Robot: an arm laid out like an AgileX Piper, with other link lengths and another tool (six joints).
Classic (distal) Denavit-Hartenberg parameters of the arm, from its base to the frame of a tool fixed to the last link. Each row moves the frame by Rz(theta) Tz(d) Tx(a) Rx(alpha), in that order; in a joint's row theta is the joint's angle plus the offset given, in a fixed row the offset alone. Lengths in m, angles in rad.
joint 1: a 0  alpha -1.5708  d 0.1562  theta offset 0
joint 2: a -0.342  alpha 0  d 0  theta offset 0.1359
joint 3: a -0.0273  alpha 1.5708  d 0  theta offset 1.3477
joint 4: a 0  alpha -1.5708  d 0.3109  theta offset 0
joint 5: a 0  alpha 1.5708  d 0  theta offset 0
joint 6: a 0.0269  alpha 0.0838  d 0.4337  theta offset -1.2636
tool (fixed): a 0  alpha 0  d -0.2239  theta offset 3.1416
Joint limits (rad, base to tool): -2.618..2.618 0..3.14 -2.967..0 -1.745..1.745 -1.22..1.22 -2.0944..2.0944
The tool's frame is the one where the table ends.
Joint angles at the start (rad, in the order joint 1, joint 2, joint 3, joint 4, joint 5, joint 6):
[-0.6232 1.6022 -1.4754 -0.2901 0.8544 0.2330]
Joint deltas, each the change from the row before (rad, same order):
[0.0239 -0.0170 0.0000 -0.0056 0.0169 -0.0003]
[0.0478 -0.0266 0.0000 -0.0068 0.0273 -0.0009]
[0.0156 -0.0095 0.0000 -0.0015 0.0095 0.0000]
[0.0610 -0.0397 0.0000 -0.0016 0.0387 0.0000]
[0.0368 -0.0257 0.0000 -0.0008 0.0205 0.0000]
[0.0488 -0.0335 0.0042 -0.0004 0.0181 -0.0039]
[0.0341 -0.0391 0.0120 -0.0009 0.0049 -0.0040]
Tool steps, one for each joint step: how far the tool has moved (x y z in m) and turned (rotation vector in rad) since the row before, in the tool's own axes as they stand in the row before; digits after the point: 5 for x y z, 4 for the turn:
[0.00754 -0.00119 -0.01024 -0.0019 0.0106 -0.0172]
[0.01605 -0.00353 -0.01696 -0.0010 0.0249 -0.0328]
[0.00515 -0.00113 -0.00589 -0.0003 0.0085 -0.0096]
[0.01929 -0.00513 -0.02441 -0.0006 0.0360 -0.0338]
[0.01136 -0.00247 -0.01521 -0.0042 0.0241 -0.0194]
[0.01510 -0.00362 -0.01856 -0.0085 0.0361 -0.0297]
[0.00902 -0.00182 -0.01746 -0.0187 0.0313 -0.0198]

